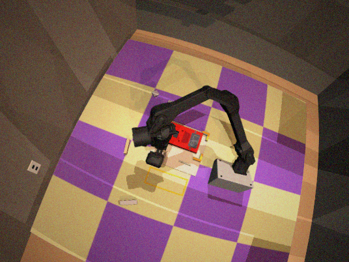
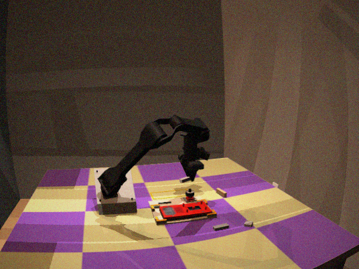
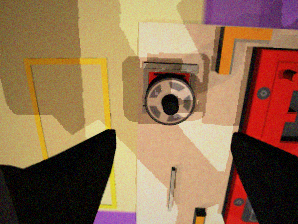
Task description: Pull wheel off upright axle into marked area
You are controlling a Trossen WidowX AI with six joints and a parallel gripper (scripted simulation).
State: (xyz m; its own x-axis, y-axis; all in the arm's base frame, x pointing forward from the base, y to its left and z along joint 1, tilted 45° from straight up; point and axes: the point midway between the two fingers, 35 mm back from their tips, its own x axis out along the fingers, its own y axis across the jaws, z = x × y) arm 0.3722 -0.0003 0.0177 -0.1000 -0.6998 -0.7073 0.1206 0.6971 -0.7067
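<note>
Right now the wheel is 70 mm below my gripper tip. Round my gripper tip: upright axle 80 mm below; then tan block 160 mm ahead, 10 mm to the right, 100 mm below.
</note>
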